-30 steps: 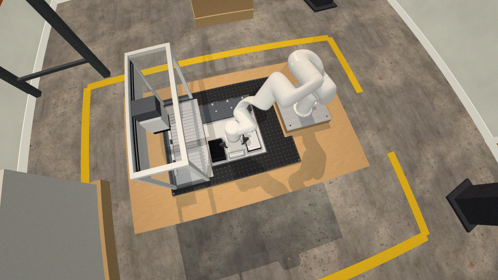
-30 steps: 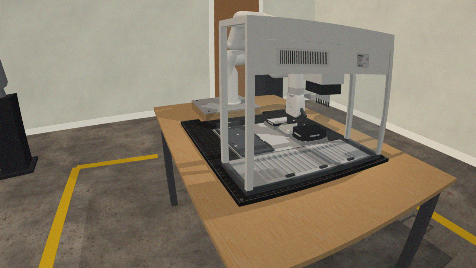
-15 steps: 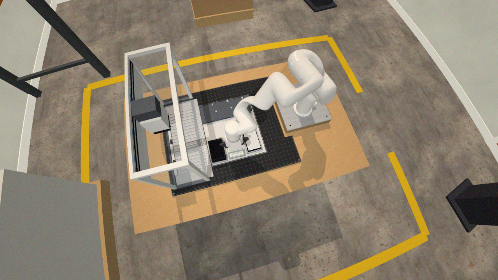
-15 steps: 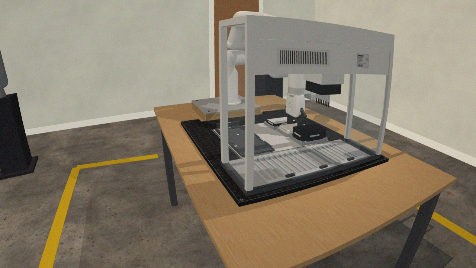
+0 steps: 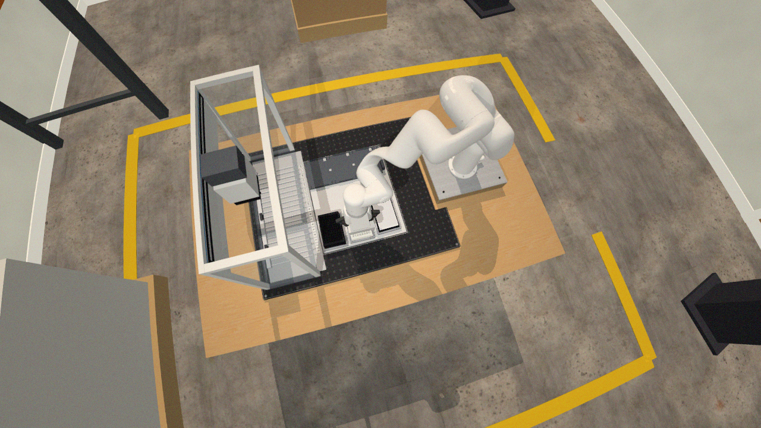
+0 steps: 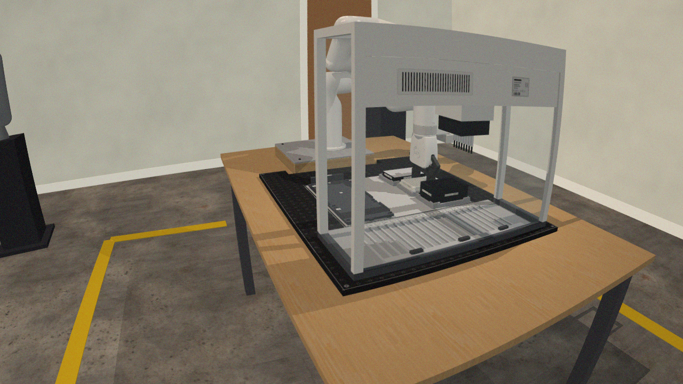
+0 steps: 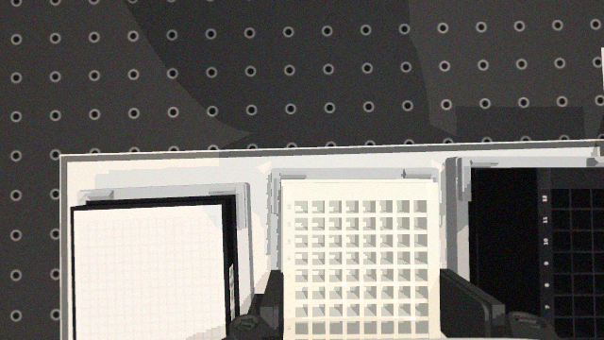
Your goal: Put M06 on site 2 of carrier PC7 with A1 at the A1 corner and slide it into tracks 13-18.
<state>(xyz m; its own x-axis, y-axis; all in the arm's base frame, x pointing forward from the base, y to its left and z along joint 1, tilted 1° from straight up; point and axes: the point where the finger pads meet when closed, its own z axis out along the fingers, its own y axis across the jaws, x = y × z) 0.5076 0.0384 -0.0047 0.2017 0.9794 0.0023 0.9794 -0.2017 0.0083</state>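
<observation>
Right now my hand is 10 mm above the white 96-well plate M06. From my hand the other things lie so: dark grey carrier PC7: 260 mm to the right, 50 mm behind, 10 mm below; S2 nest: 20 mm below.
</observation>
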